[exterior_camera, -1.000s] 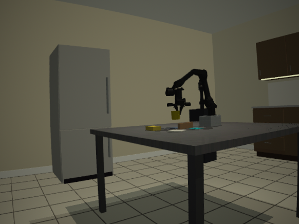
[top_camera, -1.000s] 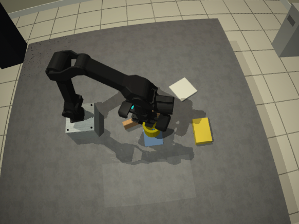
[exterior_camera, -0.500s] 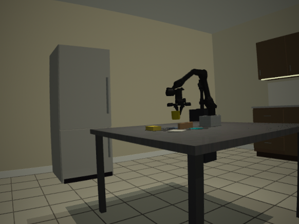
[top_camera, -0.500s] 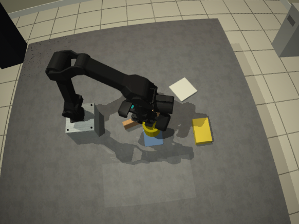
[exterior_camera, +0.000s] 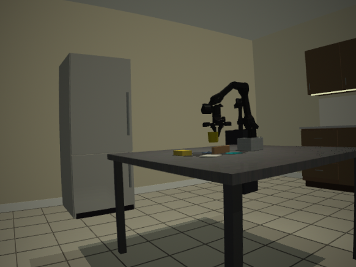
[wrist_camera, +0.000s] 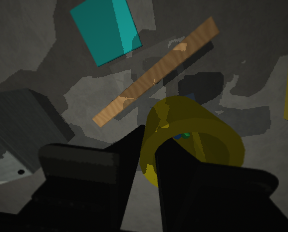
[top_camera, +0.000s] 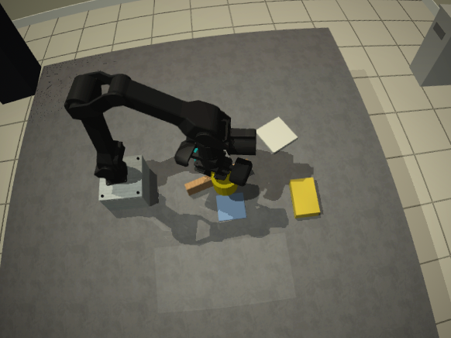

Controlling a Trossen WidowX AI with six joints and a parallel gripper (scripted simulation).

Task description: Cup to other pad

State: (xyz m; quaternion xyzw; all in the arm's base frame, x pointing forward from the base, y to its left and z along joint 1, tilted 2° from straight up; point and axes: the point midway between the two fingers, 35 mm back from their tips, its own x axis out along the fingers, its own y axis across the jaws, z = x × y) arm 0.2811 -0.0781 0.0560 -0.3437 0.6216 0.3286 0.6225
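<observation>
My gripper tip is 10 mm past the teal pad, 130 mm to the right of it and 110 mm above it. From my gripper tip the other things lie so: yellow cup (20 mm ahead, 20 mm to the right); then wooden bar (10 mm ahead, 40 mm to the left, 90 mm below); then marble (10 mm ahead, 30 mm to the right, 20 mm below).
</observation>
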